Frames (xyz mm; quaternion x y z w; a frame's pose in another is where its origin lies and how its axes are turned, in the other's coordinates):
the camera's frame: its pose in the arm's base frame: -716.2 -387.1 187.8 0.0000 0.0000 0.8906 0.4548
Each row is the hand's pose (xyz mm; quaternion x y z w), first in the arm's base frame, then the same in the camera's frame.
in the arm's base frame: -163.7 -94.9 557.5 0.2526 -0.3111 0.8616 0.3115
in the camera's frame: -87.2 -618.9 369.7 -0.1622 -0.3665 0.1144 0.9090
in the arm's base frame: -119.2 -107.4 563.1 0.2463 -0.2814 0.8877 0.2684
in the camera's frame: -123.5 -647.6 375.3 -0.1386 -0.3474 0.1647 0.9127
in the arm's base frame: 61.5 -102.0 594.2 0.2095 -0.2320 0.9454 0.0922
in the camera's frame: -225.0 -797.2 406.4 -0.1113 -0.2921 0.3479 0.8839
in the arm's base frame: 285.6 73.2 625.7 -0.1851 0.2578 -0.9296 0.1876
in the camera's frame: -214.5 -1081.4 437.9 -0.1454 -0.2821 0.5898 0.7426
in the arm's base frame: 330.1 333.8 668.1 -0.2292 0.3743 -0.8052 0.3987
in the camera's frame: -29.5 -1270.3 480.3 -0.2291 -0.3744 0.7213 0.5358
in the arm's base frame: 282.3 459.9 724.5 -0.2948 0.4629 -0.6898 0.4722
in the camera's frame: 100.7 -1305.5 536.7 -0.2782 -0.4731 0.7343 0.3996
